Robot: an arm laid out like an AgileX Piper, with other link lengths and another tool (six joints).
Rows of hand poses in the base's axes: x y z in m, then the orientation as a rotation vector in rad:
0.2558 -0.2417 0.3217 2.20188 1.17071 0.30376
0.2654 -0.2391 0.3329 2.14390 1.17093 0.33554
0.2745 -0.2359 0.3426 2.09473 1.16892 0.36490
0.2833 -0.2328 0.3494 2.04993 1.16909 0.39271
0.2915 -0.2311 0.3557 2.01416 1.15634 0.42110
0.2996 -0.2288 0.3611 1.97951 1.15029 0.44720
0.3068 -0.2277 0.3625 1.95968 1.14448 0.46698
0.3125 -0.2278 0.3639 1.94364 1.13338 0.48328
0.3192 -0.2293 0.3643 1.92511 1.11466 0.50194
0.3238 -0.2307 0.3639 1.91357 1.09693 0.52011
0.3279 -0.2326 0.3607 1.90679 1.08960 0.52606
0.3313 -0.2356 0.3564 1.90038 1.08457 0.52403
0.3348 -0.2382 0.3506 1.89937 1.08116 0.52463
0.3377 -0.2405 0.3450 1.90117 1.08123 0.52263
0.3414 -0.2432 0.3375 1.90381 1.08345 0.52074
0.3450 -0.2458 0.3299 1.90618 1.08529 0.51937
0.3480 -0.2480 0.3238 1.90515 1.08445 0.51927
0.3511 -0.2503 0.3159 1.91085 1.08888 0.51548
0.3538 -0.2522 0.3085 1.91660 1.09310 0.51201
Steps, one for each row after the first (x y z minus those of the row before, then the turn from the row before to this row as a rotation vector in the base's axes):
0.0096 0.0026 0.0112 -0.03403 -0.04183 0.02305
0.0091 0.0032 0.0097 -0.02769 -0.03789 0.01927
0.0088 0.0031 0.0068 -0.02386 -0.03431 0.01968
0.0082 0.0017 0.0063 -0.01815 -0.03682 0.00918
0.0081 0.0023 0.0054 -0.01680 -0.03203 0.01299
0.0072 0.0011 0.0014 -0.00749 -0.02214 0.00760
0.0057 -0.0001 0.0014 -0.00666 -0.02118 0.00196
0.0067 -0.0015 0.0004 -0.00834 -0.02731 -0.00175
0.0046 -0.0014 -0.0004 -0.00260 -0.02355 -0.00281
0.0041 -0.0019 -0.0032 -0.00339 -0.00978 -0.00129
0.0034 -0.0030 -0.0043 -0.00667 -0.00420 -0.00281
0.0035 -0.0026 -0.0058 -0.00087 -0.00246 -0.00188
0.0029 -0.0023 -0.0056 0.00052 0.00189 -0.00111
0.0037 -0.0027 -0.0075 0.00147 0.00327 0.00022
0.0036 -0.0026 -0.0076 0.00146 0.00268 0.00022
0.0030 -0.0022 -0.0061 -0.00097 -0.00081 -0.00039
0.0031 -0.0023 -0.0079 0.00328 0.00671 0.00034
0.0027 -0.0019 -0.0074 0.00346 0.00645 0.00031

